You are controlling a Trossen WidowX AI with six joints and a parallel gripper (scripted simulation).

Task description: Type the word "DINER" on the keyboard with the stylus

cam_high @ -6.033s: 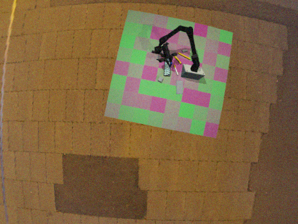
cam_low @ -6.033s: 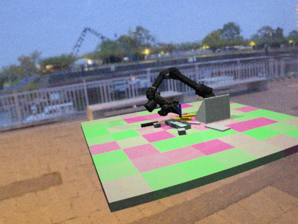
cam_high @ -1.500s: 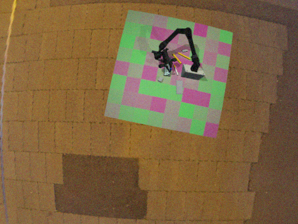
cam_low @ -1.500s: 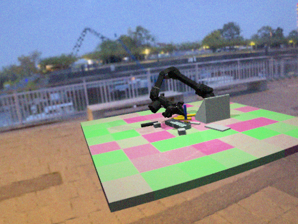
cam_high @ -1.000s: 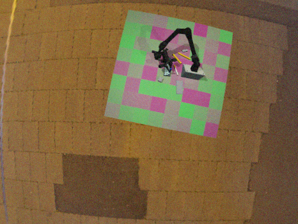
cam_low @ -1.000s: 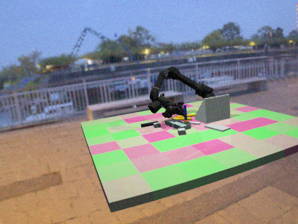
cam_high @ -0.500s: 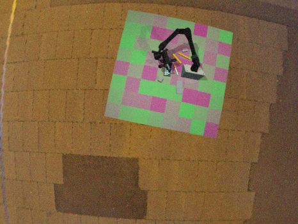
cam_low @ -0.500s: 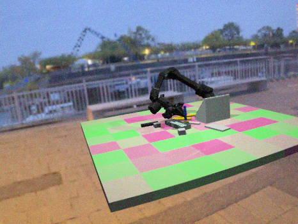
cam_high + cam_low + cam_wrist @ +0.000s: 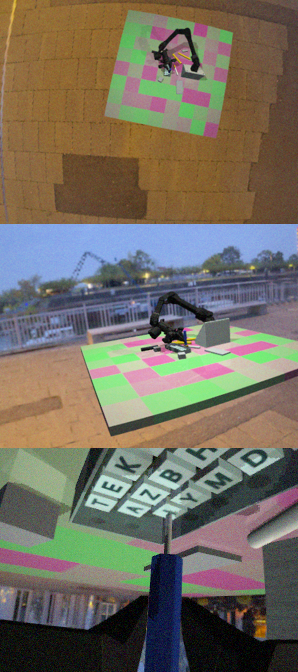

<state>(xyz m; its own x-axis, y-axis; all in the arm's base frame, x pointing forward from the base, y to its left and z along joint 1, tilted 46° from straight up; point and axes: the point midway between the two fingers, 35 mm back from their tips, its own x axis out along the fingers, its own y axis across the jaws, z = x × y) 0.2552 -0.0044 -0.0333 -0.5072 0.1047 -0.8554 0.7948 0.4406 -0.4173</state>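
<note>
The white pen lies 70 mm to the right of my gripper tip, 70 mm behind it and 60 mm below it. Also, from my gripper tip: blue stylus (10 mm below); flat grey slab (150 mm behind, 130 mm to the left, 70 mm below); black bar (210 mm to the right, 170 mm ahead, 60 mm below).
</note>
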